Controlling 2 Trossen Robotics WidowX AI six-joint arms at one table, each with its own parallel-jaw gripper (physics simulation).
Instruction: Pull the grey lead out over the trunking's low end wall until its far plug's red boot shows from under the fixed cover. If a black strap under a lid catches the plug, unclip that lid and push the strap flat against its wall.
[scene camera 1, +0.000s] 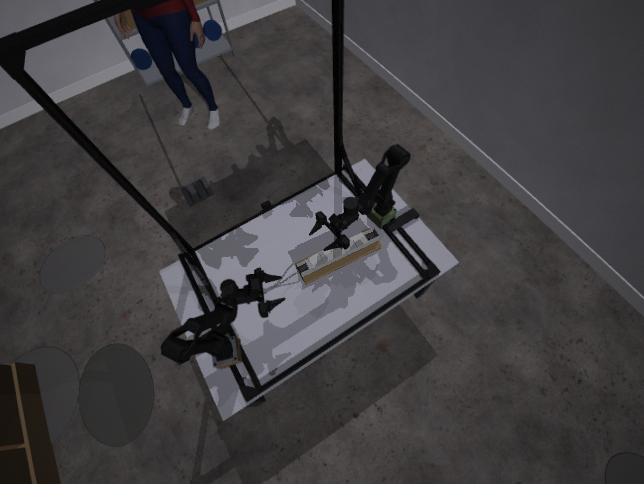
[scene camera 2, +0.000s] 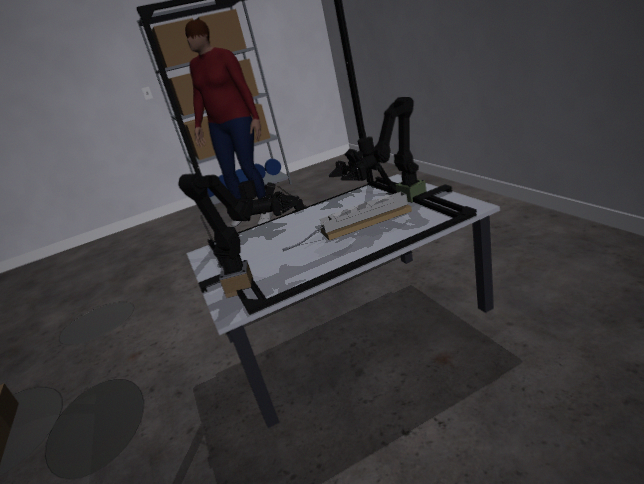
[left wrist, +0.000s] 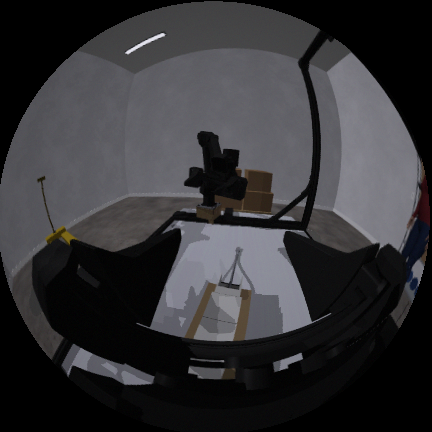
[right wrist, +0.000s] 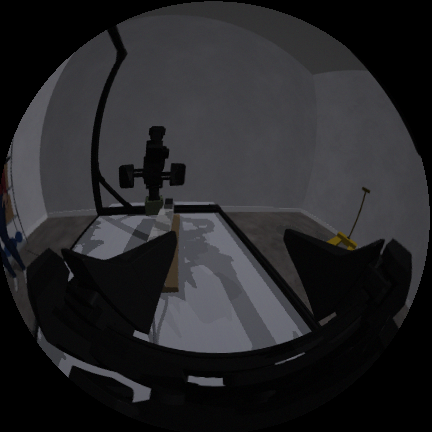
My right gripper (scene camera 1: 283, 287) is open, holding nothing. Also in view: my left gripper (scene camera 2: 334, 177) and a tan trunking (scene camera 2: 332, 229).
My left gripper shows as well in scene camera 1 (scene camera 1: 316, 242), in the left wrist view (left wrist: 234, 235) and in the right wrist view (right wrist: 149, 180). My right gripper shows as well in scene camera 2 (scene camera 2: 299, 199), in the left wrist view (left wrist: 197, 187) and in the right wrist view (right wrist: 232, 235). The tan trunking also shows in scene camera 1 (scene camera 1: 309, 275) and in the left wrist view (left wrist: 221, 287).
